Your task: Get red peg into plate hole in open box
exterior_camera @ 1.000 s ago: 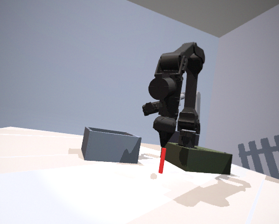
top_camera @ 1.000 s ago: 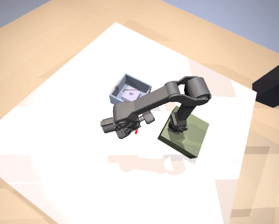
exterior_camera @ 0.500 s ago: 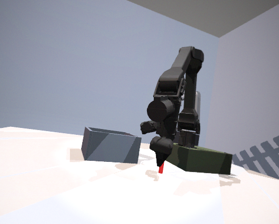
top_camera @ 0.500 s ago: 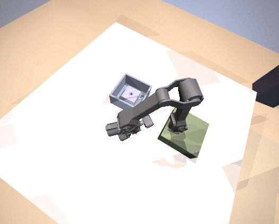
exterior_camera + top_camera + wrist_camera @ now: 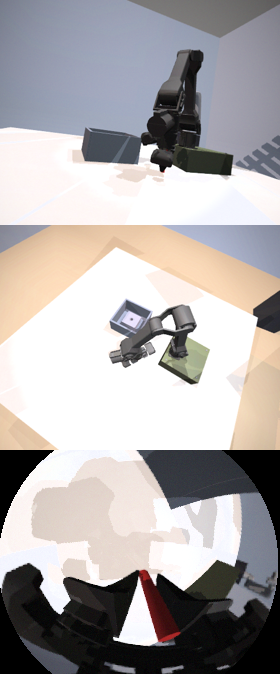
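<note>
My gripper tip is 18 cm to the left of the plate, 14 cm short of it and 4 cm below it. Round my gripper tip: grey box (18 cm to the right, 14 cm ahead, 2 cm above); red peg (3 cm above, 1 cm to the left).
</note>
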